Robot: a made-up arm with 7 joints.
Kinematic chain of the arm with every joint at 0, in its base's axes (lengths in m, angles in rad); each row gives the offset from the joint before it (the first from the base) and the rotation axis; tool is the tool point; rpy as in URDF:
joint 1: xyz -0.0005 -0.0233 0.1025 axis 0 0.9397 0.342
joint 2: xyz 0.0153 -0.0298 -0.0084 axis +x
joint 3: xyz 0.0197 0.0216 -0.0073 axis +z
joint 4: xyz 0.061 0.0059 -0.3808 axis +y
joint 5: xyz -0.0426 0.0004 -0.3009 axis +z
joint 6: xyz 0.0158 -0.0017 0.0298 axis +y
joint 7: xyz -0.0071 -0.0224 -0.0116 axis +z
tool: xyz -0.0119 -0.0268 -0.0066 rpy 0 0 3.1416
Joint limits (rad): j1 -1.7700..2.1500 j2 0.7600..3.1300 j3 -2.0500..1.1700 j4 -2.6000..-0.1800 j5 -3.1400..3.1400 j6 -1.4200..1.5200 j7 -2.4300..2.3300
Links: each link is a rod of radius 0.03 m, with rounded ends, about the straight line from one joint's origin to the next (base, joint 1, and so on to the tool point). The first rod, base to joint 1, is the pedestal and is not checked.
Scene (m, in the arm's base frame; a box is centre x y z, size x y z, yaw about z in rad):
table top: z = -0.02
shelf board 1: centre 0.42 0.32 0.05 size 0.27 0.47 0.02 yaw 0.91
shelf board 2: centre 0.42 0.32 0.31 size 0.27 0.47 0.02 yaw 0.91
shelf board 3: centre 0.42 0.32 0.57 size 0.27 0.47 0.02 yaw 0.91
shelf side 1: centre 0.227 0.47 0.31 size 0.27 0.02 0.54 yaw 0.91
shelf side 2: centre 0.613 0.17 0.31 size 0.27 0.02 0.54 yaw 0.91
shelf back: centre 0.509 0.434 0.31 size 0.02 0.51 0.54 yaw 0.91
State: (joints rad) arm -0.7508 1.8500 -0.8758 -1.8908 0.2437 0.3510 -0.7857
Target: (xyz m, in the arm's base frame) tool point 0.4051 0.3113 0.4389
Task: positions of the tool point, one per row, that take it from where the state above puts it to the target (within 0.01 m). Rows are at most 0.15 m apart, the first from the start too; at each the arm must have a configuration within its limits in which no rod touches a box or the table.
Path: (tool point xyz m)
1: 0.3322 0.2269 0.1606
2: 0.2938 0.1775 0.1604
3: 0.2457 0.1341 0.1585
4: 0.2478 0.1806 0.2397
5: 0.2490 0.1847 0.3404
6: 0.2659 0.1322 0.4389
7: 0.3309 0.1816 0.4530
8: 0.3794 0.2419 0.4522
9: 0.4051 0.3113 0.4389

